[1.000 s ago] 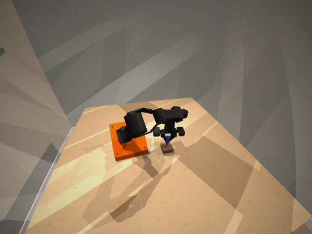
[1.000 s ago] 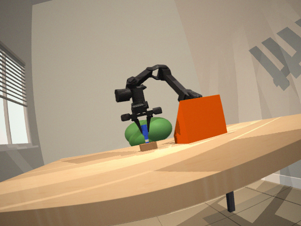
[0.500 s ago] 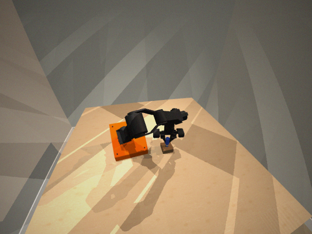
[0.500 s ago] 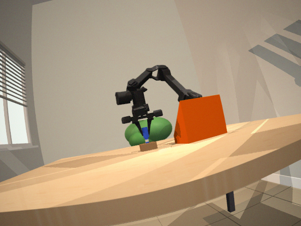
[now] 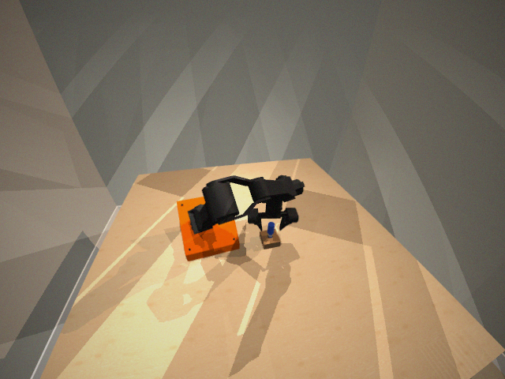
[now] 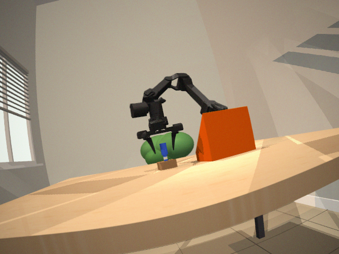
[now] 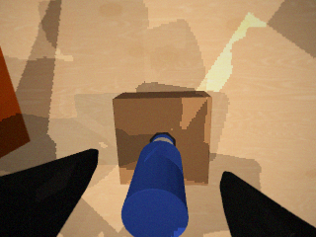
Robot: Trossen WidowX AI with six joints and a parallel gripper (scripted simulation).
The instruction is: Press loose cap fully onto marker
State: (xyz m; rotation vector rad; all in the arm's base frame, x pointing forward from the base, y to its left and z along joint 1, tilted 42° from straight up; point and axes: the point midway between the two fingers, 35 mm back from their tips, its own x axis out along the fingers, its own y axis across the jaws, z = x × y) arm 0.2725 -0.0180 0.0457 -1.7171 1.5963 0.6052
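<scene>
Right now the blue cap is 10 mm above my gripper tip. Round my gripper tip: wooden holder block (50 mm below).
</scene>
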